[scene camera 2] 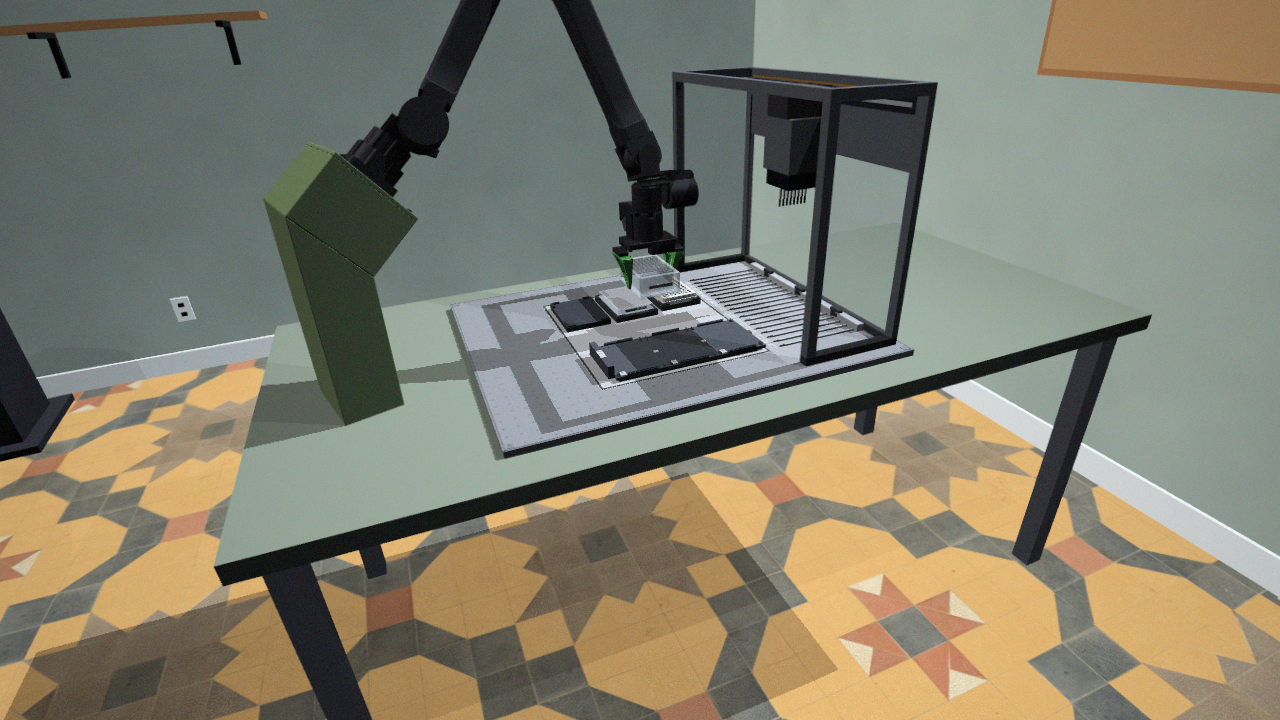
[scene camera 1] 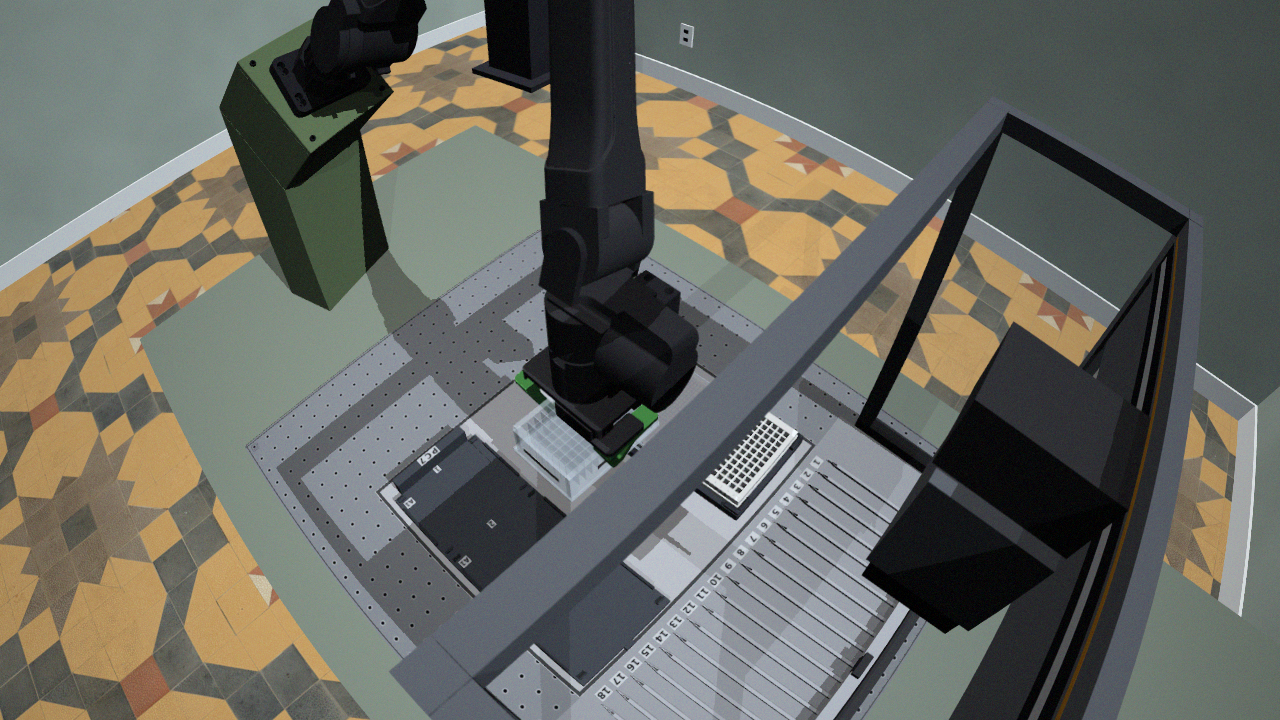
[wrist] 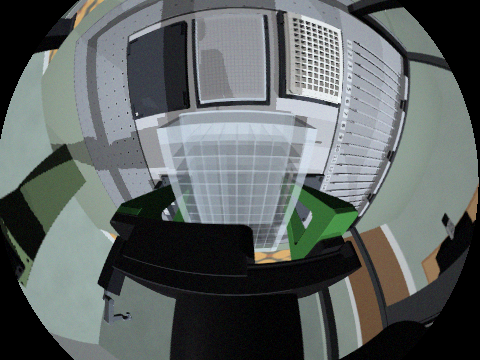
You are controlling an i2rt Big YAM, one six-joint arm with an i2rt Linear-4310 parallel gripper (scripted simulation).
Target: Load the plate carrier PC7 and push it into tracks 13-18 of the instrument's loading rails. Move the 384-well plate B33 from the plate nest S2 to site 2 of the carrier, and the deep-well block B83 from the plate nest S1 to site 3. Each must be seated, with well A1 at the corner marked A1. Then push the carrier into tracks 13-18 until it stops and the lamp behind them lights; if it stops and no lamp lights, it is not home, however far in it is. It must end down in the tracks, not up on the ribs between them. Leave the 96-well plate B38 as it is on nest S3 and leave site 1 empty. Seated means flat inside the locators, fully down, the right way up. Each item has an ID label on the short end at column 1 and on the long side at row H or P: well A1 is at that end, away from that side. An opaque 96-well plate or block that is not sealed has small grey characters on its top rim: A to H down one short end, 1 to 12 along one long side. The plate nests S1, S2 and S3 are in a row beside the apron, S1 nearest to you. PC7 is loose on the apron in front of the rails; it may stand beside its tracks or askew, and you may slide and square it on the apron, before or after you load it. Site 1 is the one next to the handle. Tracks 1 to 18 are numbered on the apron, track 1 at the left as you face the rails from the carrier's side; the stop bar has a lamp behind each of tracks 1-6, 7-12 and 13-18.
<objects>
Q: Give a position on a dark plate carrier PC7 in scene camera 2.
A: At 625,359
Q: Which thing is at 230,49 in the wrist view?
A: A 384-well plate B33.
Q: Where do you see a white 96-well plate B38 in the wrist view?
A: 311,68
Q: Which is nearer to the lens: the clear deep-well block B83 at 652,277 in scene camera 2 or the 384-well plate B33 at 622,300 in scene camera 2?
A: The clear deep-well block B83.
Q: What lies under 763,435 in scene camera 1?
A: A white 96-well plate B38.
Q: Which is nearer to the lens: the clear deep-well block B83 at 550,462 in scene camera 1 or the 384-well plate B33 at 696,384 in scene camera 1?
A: The clear deep-well block B83.
</objects>
